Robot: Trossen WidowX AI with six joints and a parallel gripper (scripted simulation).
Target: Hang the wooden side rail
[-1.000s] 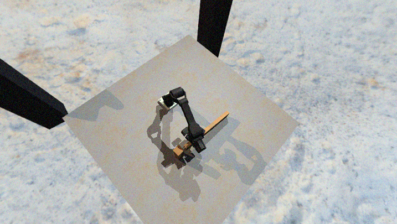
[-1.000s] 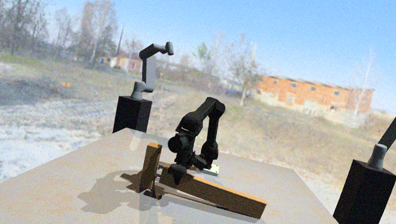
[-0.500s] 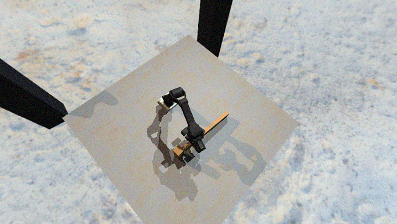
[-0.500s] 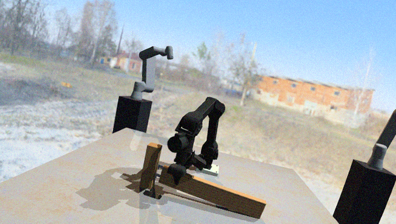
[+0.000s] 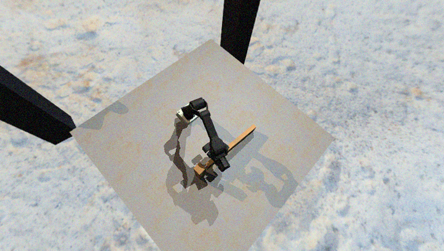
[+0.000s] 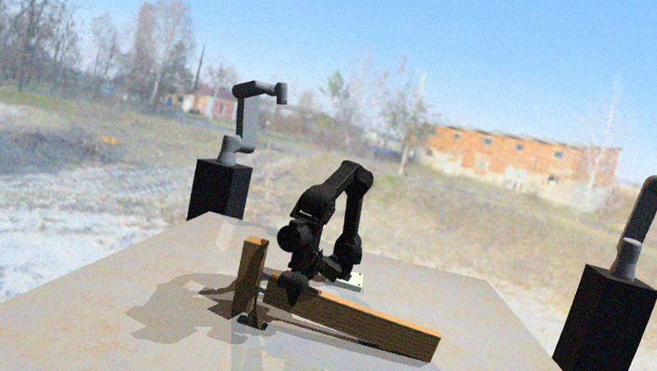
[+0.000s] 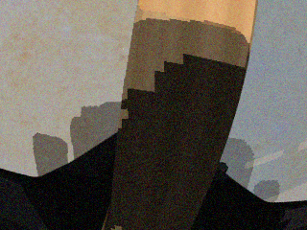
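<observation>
Right now the headboard post is 12 cm to the right of my gripper tip, 4 cm above it and 1 cm ahead of it.
</observation>
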